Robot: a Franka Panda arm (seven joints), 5 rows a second.
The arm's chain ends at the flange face. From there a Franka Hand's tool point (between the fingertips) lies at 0.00 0.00 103.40 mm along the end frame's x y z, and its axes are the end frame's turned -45 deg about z.
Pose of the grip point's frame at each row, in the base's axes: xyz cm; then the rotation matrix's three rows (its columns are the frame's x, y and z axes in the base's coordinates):
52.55 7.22 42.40; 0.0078 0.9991 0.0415; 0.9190 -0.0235 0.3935; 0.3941 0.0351 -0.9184
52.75 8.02 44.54; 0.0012 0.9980 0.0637; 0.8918 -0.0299 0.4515; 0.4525 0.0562 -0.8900
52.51 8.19 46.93; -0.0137 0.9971 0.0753; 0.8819 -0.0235 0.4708; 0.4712 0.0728 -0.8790
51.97 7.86 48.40; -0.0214 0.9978 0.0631; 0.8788 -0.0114 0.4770; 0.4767 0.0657 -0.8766
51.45 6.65 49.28; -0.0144 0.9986 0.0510; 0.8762 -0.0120 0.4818; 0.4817 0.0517 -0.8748
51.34 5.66 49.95; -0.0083 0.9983 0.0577; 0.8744 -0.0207 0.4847; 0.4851 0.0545 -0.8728
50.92 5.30 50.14; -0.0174 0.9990 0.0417; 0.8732 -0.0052 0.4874; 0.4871 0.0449 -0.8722
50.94 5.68 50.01; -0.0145 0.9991 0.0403; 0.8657 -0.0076 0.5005; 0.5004 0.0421 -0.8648
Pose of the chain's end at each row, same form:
52.12 3.15 51.90; 0.7120 0.7010 0.0415; 0.6332 -0.6664 0.3935; 0.3035 -0.2539 -0.9184
52.09 3.35 53.74; 0.7065 0.7048 0.0637; 0.6095 -0.6517 0.4515; 0.3597 -0.2802 -0.8900
51.73 3.32 56.02; 0.6954 0.7147 0.0753; 0.6070 -0.6402 0.4708; 0.3847 -0.2817 -0.8790
51.32 2.93 57.46; 0.6904 0.7207 0.0631; 0.6133 -0.6295 0.4770; 0.3835 -0.2906 -0.8766
50.92 1.67 58.33; 0.6959 0.7163 0.0510; 0.6111 -0.6281 0.4818; 0.3772 -0.3041 -0.8748
50.74 0.65 58.97; 0.7000 0.7118 0.0577; 0.6037 -0.6329 0.4847; 0.3816 -0.3045 -0.8728
50.49 0.26 59.16; 0.6941 0.7187 0.0417; 0.6138 -0.6211 0.4874; 0.3762 -0.3127 -0.8722
50.52 0.50 58.95; 0.6962 0.7167 0.0403; 0.6068 -0.6175 0.5005; 0.3836 -0.3241 -0.8648

